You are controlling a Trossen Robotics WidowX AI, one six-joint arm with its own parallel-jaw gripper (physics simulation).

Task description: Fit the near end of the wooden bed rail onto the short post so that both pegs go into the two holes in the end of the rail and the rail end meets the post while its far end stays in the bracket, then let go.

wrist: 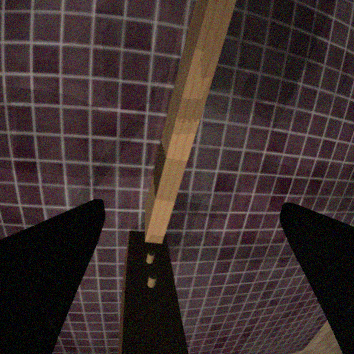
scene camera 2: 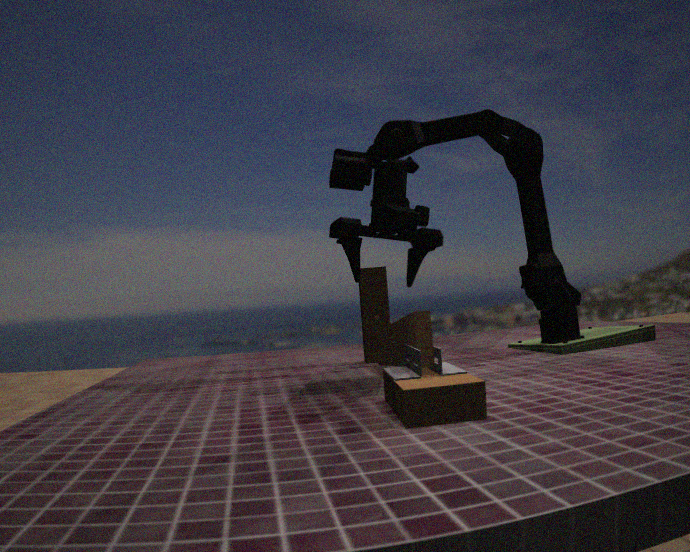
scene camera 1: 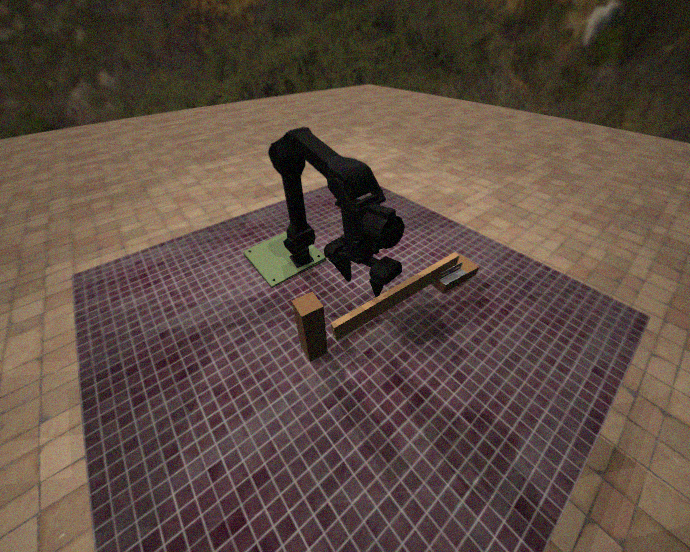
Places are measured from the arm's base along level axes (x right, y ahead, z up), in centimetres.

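Pixels of known places: gripper, fingertip midpoint: (wrist: 194, 209) (scene camera 2: 383, 284) (scene camera 1: 362, 288); arm's base, link origin: (scene camera 2: 562, 340) (scene camera 1: 301, 258).
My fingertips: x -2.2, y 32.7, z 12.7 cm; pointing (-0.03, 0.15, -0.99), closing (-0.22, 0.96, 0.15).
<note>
Ahead of a thing's pixels: the offset from my fingertips to its top centre. "*": to the spot under its first point. Level surfaces: height alone.
The wooden bed rail (scene camera 1: 402, 290) (scene camera 2: 418, 333) (wrist: 182, 145) runs from the bracket @(* dx -32.6, dy +2.6, dz -10.5 cm) (scene camera 1: 452, 276) (scene camera 2: 413, 360) toward the short post @(* dx +15.7, dy +2.9, dz -2.0 cm) (scene camera 1: 310, 330) (scene camera 2: 374, 316) (wrist: 150, 320). Its far end stands between the bracket's metal plates. Its near end is apart from the post, with a gap in scene camera 1. In the wrist view the upper peg @(* dx +11.3, dy +0.4, dz -8.5 cm) (wrist: 150, 258) and lower peg @(* dx +11.4, dy +0.3, dz -5.3 cm) (wrist: 151, 282) show bare on the post's dark face. The holes in the rail end are hidden. My gripper (scene camera 1: 362, 287) (scene camera 2: 383, 283) (wrist: 194, 209) is wide open and empty, above the rail near the post.
The bracket sits on a wooden block @(dx -35.9, dy +0.2, dz -10.7 cm) (scene camera 2: 440, 402) on the tiled mat @(dz -14.3 cm) (scene camera 1: 241, 431) (scene camera 2: 201, 460). The arm's green base plate (scene camera 1: 270, 264) (scene camera 2: 615, 333) lies behind the post in scene camera 1 and at the right in scene camera 2.
</note>
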